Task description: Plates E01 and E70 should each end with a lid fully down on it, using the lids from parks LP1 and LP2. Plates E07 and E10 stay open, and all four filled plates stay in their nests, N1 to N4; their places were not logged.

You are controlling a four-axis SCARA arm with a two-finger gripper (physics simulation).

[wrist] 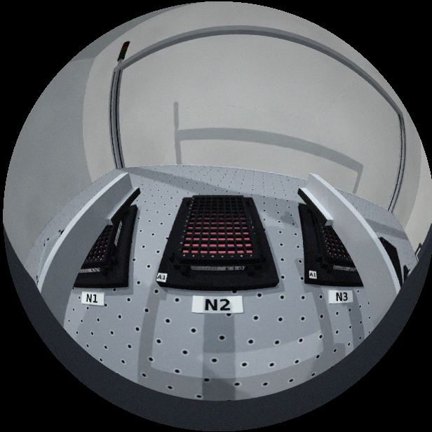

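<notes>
My gripper [218, 176] is open, with its two fingers wide apart at the left and right of the view. Between and beyond them, a black plate [218, 227] with red-filled wells sits in nest N2 [220, 284]; its front label reads E10, and no lid shows on it. At the left, behind the left finger, part of another open plate [96, 254] sits in nest N1 [105, 280]. At the right, partly behind the right finger, a plate [336, 251] sits in nest N3 [330, 280]; its label is too small to read. Lid parks LP1 and LP2 do not show by name.
White signs N1 [92, 298], N2 [217, 304] and N3 [341, 296] lie in front of the nests on the grey perforated table [235, 325]. Dark fixtures show at the far right edge. A frame post [115, 120] with a signal light [123, 51] stands at the back left.
</notes>
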